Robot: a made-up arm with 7 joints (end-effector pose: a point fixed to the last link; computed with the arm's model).
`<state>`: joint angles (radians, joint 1 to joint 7).
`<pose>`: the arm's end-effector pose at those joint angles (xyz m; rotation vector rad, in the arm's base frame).
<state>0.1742 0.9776 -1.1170 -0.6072 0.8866 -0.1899 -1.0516</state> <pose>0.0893 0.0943 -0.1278 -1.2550 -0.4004 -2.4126</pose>
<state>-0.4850 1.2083 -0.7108 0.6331 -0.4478 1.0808 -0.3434</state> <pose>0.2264 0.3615 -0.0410 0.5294 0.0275 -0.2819</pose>
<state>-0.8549 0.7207 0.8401 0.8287 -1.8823 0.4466 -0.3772</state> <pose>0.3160 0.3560 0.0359 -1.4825 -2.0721 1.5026</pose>
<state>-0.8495 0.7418 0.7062 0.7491 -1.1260 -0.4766 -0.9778</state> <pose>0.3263 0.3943 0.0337 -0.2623 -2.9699 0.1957</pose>
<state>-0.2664 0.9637 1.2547 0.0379 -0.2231 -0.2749 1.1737</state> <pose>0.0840 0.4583 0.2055 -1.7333 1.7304 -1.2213</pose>
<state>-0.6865 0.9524 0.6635 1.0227 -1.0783 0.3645 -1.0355</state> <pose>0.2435 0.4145 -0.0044 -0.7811 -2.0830 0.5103</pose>
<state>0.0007 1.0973 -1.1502 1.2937 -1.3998 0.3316 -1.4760</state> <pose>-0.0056 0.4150 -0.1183 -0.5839 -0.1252 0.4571</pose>
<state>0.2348 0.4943 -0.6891 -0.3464 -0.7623 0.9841 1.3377</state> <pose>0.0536 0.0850 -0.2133 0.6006 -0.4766 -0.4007</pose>
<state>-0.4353 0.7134 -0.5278 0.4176 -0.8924 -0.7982 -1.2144</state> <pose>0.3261 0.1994 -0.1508 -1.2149 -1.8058 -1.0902</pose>
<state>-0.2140 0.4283 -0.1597 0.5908 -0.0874 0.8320 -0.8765</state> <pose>0.1745 0.2330 -0.2095 -0.5642 -0.2344 -0.1485</pose>
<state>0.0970 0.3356 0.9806 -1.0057 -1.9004 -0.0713 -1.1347</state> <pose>0.0854 0.2099 0.0680 1.3618 2.4817 0.6974</pose>
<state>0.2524 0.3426 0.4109 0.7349 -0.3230 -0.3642 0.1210</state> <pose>-0.0067 0.3345 -0.2620 0.7604 -1.0442 0.3603</pose>
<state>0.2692 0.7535 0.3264 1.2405 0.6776 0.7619 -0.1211</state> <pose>-0.0900 0.4265 -0.0906 0.8239 0.8211 -0.3093</pose>
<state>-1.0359 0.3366 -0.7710 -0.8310 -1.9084 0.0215 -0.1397</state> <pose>0.1743 -0.0624 0.1209 -2.5082 -0.7757 -0.3671</pose>
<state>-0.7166 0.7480 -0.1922 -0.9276 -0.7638 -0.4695 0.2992</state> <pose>0.2278 0.0697 0.1759 1.1903 2.8199 0.1471</pose>
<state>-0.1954 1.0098 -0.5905 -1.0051 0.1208 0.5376 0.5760</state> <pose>0.2206 0.1159 0.0082 0.3688 -2.0887 -0.9258</pose>
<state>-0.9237 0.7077 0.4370 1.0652 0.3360 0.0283 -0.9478</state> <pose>0.3271 0.3763 -0.0268 -0.1075 -1.2536 -0.5148</pose>
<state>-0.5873 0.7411 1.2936 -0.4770 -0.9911 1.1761 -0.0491</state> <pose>0.1291 0.3235 0.1080 -0.0045 -2.1656 0.4189</pose>
